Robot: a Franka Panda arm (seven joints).
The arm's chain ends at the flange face. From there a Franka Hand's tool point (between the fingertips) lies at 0.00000 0.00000 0.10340 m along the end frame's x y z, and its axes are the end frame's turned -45 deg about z.
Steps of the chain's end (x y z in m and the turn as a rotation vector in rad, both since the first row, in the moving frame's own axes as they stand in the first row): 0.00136, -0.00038, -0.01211, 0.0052, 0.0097, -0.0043; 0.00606, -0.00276, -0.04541, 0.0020, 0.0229, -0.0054; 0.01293, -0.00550, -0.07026, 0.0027, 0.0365, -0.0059; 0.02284, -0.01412, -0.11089, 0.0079, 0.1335, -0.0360; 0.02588, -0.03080, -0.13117, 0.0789, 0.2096, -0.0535
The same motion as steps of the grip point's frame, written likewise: 0.00232, 0.00102, -0.01212, -0.0032, 0.0105, -0.0043; 0.00806, 0.00386, -0.04544, -0.0148, 0.0176, -0.0054; 0.01590, 0.00772, -0.07033, -0.0239, 0.0277, -0.0059; 0.03661, 0.01513, -0.11181, -0.0888, 0.1000, -0.0360; 0.06124, 0.00543, -0.13375, -0.0924, 0.2040, -0.0535
